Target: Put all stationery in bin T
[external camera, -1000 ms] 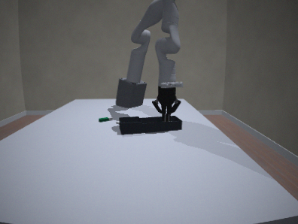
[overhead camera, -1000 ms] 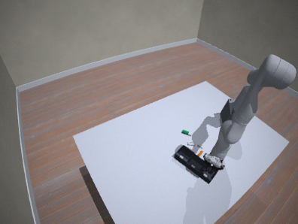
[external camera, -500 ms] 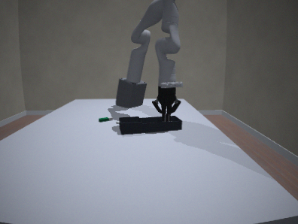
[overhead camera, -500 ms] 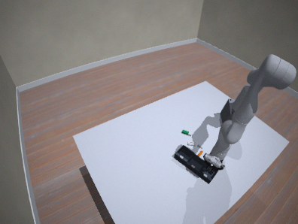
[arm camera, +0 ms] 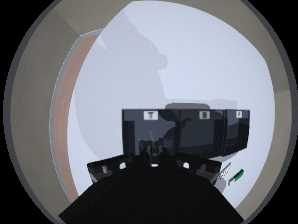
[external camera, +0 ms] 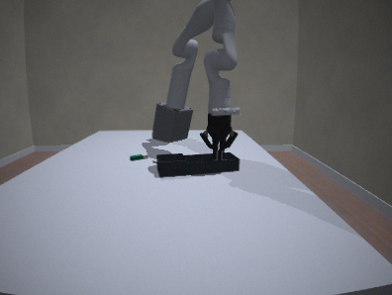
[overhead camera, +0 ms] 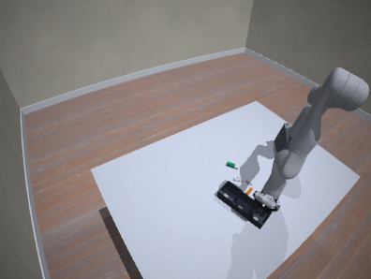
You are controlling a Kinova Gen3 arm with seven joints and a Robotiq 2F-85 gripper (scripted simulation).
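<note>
Now: hand 110 mm past the tiny pale thing, 30 mm to the left of it and 30 mm above it. The rest, counted from my hand: small orange thing 110 mm to the right, 40 mm behind, 30 mm below; long black bin 70 mm to the right, 40 mm ahead, 10 mm below; thin grey stick 160 mm to the right, 80 mm behind, 30 mm below.
</note>
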